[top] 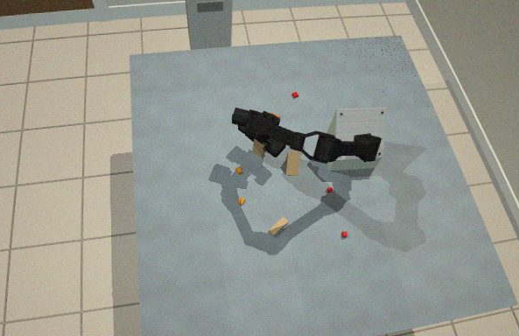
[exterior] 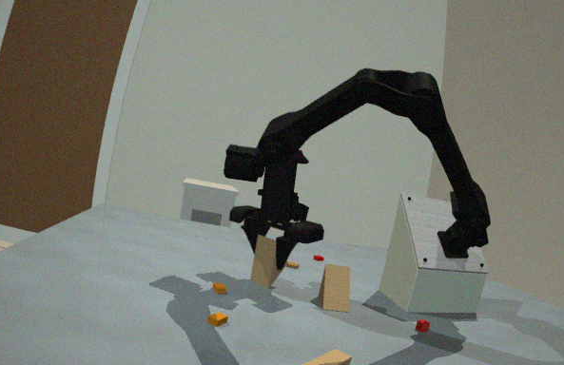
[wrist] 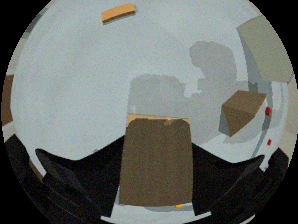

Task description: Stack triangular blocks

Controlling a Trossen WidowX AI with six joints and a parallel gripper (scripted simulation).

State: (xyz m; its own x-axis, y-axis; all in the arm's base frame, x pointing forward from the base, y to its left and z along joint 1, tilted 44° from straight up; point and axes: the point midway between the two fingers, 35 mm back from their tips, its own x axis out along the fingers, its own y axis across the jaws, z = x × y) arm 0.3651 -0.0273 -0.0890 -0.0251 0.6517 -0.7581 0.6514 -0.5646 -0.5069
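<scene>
Right now my gripper tip is 1 cm below the tan triangular block. Round my gripper tip: flat tan plank (1 cm behind, 32 cm to the left, 3 cm below).
</scene>
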